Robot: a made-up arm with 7 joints. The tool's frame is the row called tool.
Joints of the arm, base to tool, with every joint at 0 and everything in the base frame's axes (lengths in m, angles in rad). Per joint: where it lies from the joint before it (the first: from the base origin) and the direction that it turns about. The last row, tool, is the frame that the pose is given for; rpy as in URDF.
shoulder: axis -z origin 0 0 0.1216
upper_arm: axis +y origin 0 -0.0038 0.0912
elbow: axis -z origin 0 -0.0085 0.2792
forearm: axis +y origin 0 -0.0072 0.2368
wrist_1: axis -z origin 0 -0.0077 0.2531
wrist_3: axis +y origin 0 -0.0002 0.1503
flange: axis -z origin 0 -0.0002 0.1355
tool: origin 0 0 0 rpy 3.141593 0 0
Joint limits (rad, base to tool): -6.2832..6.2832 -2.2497..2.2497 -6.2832..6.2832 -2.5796..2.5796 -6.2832..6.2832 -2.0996..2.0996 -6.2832..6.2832
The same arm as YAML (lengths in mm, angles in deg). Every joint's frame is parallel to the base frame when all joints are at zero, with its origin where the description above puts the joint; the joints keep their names.
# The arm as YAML. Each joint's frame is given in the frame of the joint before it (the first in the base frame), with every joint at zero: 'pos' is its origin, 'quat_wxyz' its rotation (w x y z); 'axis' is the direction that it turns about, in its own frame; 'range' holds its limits. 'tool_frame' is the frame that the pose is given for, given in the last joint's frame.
length_unit: mm
angle_unit: deg
joints:
  - joint: shoulder
    pos: [0.0, 0.0, 121.6]
    quat_wxyz: [1.0, 0.0, 0.0, 0.0]
    axis: "-z"
    range: [-360.0, 360.0]
  - joint: upper_arm
    pos: [0.0, -3.8, 91.2]
    quat_wxyz: [1.0, 0.0, 0.0, 0.0]
    axis: "+y"
    range: [-128.9, 128.9]
  - joint: elbow
    pos: [0.0, -8.5, 279.2]
    quat_wxyz: [1.0, 0.0, 0.0, 0.0]
    axis: "-z"
    range: [-360.0, 360.0]
  - joint: forearm
    pos: [0.0, -7.2, 236.8]
    quat_wxyz: [1.0, 0.0, 0.0, 0.0]
    axis: "+y"
    range: [-147.8, 147.8]
  - joint: wrist_1
    pos: [0.0, -7.7, 253.1]
    quat_wxyz: [1.0, 0.0, 0.0, 0.0]
    axis: "-z"
    range: [-360.0, 360.0]
  - joint: wrist_3
    pos: [0.0, -0.2, 150.3]
    quat_wxyz: [1.0, 0.0, 0.0, 0.0]
    axis: "+y"
    range: [-120.3, 120.3]
  - joint: flange
    pos: [0.0, -0.2, 135.5]
    quat_wxyz: [1.0, 0.0, 0.0, 0.0]
    axis: "-z"
    range: [-360.0, 360.0]
tool_frame:
  pos: [0.0, 0.0, 0.0]
  quat_wxyz: [0.0, 1.0, 0.0, 0.0]

